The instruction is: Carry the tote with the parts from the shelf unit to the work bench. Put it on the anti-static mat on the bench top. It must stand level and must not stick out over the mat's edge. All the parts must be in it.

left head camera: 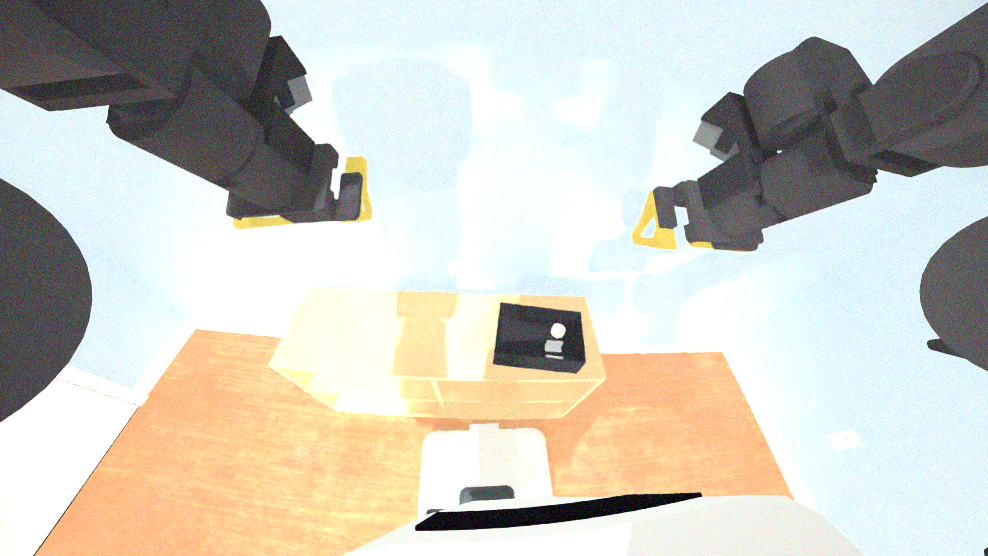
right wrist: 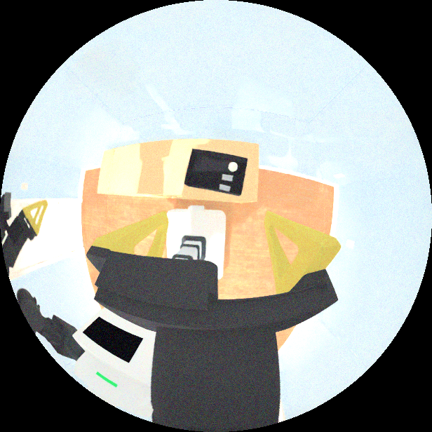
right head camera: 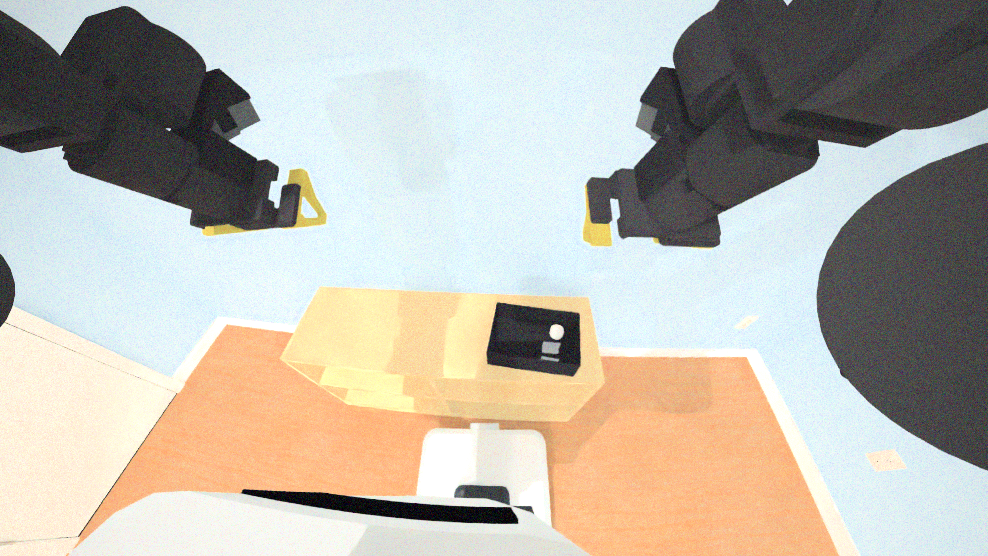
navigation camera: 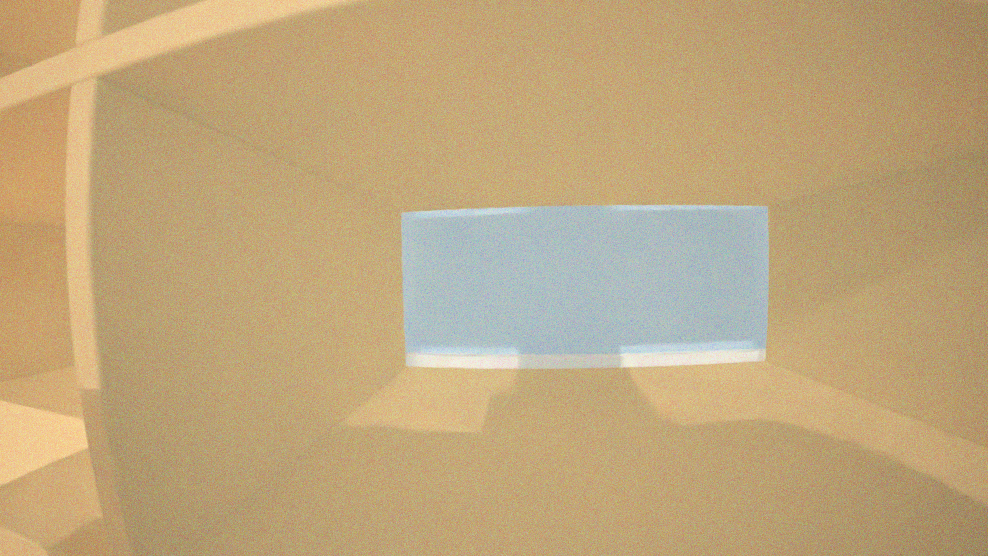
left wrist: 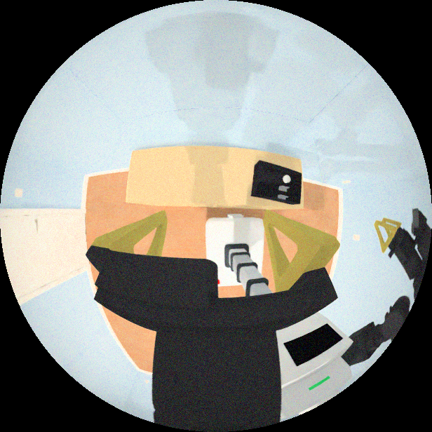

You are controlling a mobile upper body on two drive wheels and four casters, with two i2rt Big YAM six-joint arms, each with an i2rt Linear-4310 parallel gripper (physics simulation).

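Places are measured from the left arm's base along level axes (x ahead, y left, z up), in metres.
Where they show: left gripper, fingertip midpoint: (left head camera: 334, 216) (right head camera: 295, 222); right gripper, fingertip midpoint: (left head camera: 662, 240) (right head camera: 620, 236).
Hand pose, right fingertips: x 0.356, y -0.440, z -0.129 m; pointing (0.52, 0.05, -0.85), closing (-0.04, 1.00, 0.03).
Note:
Things, the pixels of their top centre, and the offset from my right fingertips.
- black tote, middle of its top: (right head camera: 535, 331) (left head camera: 541, 330) 0.191 m ahead, 0.029 m left, 0.571 m down
- white round part, middle of its top: (right head camera: 557, 330) (left head camera: 558, 329) 0.237 m ahead, 0.063 m right, 0.644 m down
The black tote (left head camera: 521, 331) (right head camera: 514, 335) (left wrist: 266, 182) (right wrist: 207, 170) stands on top of the wooden shelf unit (left head camera: 345, 331) (right head camera: 352, 325) (left wrist: 155, 175) (right wrist: 117, 170) (navigation camera: 82, 207), near its right end and slightly turned. Inside are a white round part (left head camera: 557, 330) (right head camera: 556, 331) (left wrist: 286, 179) (right wrist: 233, 166) and two grey pieces, the upper one (left head camera: 553, 345) (right head camera: 550, 347) and the lower one (left head camera: 554, 356) (right head camera: 549, 358). My left gripper (left head camera: 304, 221) (right head camera: 266, 228) (left wrist: 214, 215) and right gripper (left head camera: 681, 243) (right head camera: 634, 242) (right wrist: 216, 214) are open, raised and apart from the tote. The bench and mat do not show.
My white base (left head camera: 449, 456) (right head camera: 449, 456) is close in front of the shelf unit. A blue wall stands behind the unit. A pale door (left head camera: 62, 428) (right head camera: 69, 414) is at the left. In the navigation camera, the unit's inner panels surround a rear opening.

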